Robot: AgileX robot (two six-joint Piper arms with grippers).
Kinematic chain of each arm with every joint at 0, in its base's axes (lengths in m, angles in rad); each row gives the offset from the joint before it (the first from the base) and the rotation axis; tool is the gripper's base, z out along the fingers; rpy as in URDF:
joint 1: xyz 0 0 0.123 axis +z
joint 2: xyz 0 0 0 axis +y
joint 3: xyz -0.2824 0 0.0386 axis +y
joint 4: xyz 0.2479 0 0.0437 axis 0.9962 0 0.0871
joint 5: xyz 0 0 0 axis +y
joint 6: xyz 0.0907 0 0.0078 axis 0.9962 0 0.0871
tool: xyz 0 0 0 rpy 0 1.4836 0
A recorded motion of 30 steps. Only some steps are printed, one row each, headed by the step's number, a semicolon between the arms.
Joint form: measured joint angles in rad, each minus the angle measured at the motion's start. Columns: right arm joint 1, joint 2, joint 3, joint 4, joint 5, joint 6; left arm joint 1, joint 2, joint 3, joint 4, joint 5, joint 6.
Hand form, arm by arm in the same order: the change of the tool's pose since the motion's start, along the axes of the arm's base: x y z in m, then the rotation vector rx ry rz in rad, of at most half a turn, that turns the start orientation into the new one. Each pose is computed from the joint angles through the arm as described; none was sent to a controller.
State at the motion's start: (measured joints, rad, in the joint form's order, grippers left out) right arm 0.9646 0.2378 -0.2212 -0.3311 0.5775 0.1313; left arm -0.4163 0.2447 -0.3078 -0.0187 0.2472 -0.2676
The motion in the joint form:
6: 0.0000 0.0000 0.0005 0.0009 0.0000 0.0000; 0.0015 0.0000 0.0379 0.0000 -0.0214 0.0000
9: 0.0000 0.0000 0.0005 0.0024 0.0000 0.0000; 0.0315 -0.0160 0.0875 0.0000 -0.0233 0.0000
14: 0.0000 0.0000 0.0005 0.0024 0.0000 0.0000; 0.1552 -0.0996 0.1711 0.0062 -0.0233 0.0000
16: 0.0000 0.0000 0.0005 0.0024 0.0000 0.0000; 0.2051 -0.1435 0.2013 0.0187 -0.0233 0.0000
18: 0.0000 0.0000 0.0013 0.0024 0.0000 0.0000; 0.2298 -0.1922 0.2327 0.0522 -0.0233 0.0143
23: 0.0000 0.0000 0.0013 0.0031 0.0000 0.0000; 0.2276 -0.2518 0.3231 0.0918 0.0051 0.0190
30: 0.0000 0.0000 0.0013 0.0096 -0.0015 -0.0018; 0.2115 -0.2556 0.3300 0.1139 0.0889 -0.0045
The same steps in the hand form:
6: 0.0000 0.0000 -0.0002 0.0001 0.0010 0.0001; 0.0018 -0.0006 -0.0108 0.0066 0.0151 0.0019
9: -0.0001 0.0001 -0.0002 0.0010 0.0023 0.0002; 0.0022 0.0015 -0.0262 0.0188 0.0444 0.0319
14: -0.0001 0.0001 -0.0002 0.0010 0.0023 0.0002; -0.0022 0.0120 -0.0488 0.0218 0.0435 0.1562
16: -0.0001 0.0001 -0.0002 0.0010 0.0023 0.0002; -0.0049 0.0162 -0.0563 0.0283 0.0271 0.2076
18: -0.0001 0.0001 -0.0005 0.0003 0.0027 0.0002; -0.0080 0.0190 -0.0640 0.0683 -0.0032 0.2348
23: -0.0001 0.0001 -0.0005 0.0007 0.0033 0.0002; -0.0098 0.0202 -0.0937 0.1281 0.0403 0.2353
30: -0.0004 0.0003 -0.0005 0.0044 0.0067 0.0020; -0.0114 0.0209 -0.1032 0.1534 0.1225 0.2279

